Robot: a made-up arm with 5 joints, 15 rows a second.
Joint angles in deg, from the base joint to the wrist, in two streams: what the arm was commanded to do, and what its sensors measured. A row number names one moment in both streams.
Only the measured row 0 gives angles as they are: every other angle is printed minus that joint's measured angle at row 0.
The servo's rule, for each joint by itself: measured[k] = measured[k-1] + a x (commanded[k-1-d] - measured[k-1]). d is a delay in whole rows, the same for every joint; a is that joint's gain. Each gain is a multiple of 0.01, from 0.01 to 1. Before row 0 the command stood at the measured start. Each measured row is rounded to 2 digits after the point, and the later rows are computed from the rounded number. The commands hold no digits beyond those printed.
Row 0, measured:
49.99 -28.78 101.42 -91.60 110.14
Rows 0 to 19, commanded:
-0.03 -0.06 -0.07 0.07 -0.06
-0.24 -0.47 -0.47 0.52 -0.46
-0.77 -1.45 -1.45 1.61 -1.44
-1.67 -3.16 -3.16 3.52 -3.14
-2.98 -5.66 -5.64 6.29 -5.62
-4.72 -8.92 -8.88 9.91 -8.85
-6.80 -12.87 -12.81 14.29 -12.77
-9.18 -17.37 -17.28 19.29 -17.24
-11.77 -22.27 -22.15 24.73 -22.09
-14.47 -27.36 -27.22 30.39 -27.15
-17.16 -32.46 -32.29 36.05 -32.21
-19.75 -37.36 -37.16 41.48 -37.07
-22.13 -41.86 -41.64 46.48 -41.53
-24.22 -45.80 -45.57 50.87 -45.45
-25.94 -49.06 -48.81 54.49 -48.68
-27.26 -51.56 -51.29 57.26 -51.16
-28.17 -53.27 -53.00 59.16 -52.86
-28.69 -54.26 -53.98 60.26 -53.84
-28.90 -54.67 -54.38 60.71 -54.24
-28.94 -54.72 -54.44 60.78 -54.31
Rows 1 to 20, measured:
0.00 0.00 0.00 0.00 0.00
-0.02 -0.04 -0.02 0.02 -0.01
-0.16 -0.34 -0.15 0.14 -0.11
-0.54 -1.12 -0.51 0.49 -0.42
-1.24 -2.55 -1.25 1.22 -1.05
-2.32 -4.73 -2.48 2.44 -2.10
-3.81 -7.66 -4.27 4.23 -3.65
-5.66 -11.31 -6.66 6.64 -5.75
-7.84 -15.55 -9.63 9.68 -8.39
-10.28 -20.25 -13.14 13.29 -11.54
-12.88 -25.23 -17.08 17.39 -15.13
-15.53 -30.29 -21.34 21.87 -19.06
-18.15 -35.24 -25.77 26.58 -23.20
-20.62 -39.87 -30.21 31.36 -27.42
-22.85 -44.02 -34.51 36.04 -31.57
-24.77 -47.55 -38.51 40.47 -35.51
-26.31 -50.36 -42.09 44.50 -39.11
-27.46 -52.40 -45.14 48.02 -42.27
-28.22 -53.70 -47.62 50.96 -44.93
-28.64 -54.38 -49.51 53.30 -47.07
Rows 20 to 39, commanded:
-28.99 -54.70 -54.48 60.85 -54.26
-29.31 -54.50 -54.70 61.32 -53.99
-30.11 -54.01 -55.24 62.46 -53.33
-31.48 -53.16 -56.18 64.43 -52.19
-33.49 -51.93 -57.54 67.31 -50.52
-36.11 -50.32 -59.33 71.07 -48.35
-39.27 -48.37 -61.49 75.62 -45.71
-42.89 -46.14 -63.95 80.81 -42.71
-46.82 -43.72 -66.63 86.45 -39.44
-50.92 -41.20 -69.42 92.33 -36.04
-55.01 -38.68 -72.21 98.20 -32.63
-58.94 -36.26 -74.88 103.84 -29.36
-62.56 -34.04 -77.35 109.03 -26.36
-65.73 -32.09 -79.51 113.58 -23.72
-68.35 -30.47 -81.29 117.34 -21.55
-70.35 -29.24 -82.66 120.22 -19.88
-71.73 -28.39 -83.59 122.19 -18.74
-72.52 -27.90 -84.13 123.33 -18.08
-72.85 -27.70 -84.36 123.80 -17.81
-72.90 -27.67 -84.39 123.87 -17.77
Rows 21 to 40, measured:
-28.83 -54.62 -50.89 55.10 -48.74
-28.93 -54.68 -51.90 56.48 -50.01
-29.17 -54.55 -52.68 57.64 -50.93
-29.75 -54.17 -53.40 58.80 -51.48
-30.82 -53.46 -54.18 60.15 -51.64
-32.48 -52.39 -55.12 61.87 -51.38
-34.73 -50.94 -56.30 64.08 -50.68
-37.54 -49.14 -57.75 66.85 -49.54
-40.86 -47.04 -59.49 70.20 -47.97
-44.56 -44.72 -61.49 74.10 -46.01
-48.50 -42.26 -63.71 78.48 -43.72
-52.54 -39.75 -66.09 83.21 -41.17
-56.51 -37.31 -68.55 88.16 -38.45
-60.26 -35.02 -71.01 93.17 -35.67
-63.65 -32.97 -73.39 98.07 -32.92
-66.56 -31.22 -75.60 102.69 -30.30
-68.91 -29.83 -77.58 106.90 -27.90
-70.66 -28.82 -79.26 110.57 -25.79
-71.81 -28.18 -80.62 113.63 -24.02
-72.45 -27.84 -81.67 116.07 -22.59

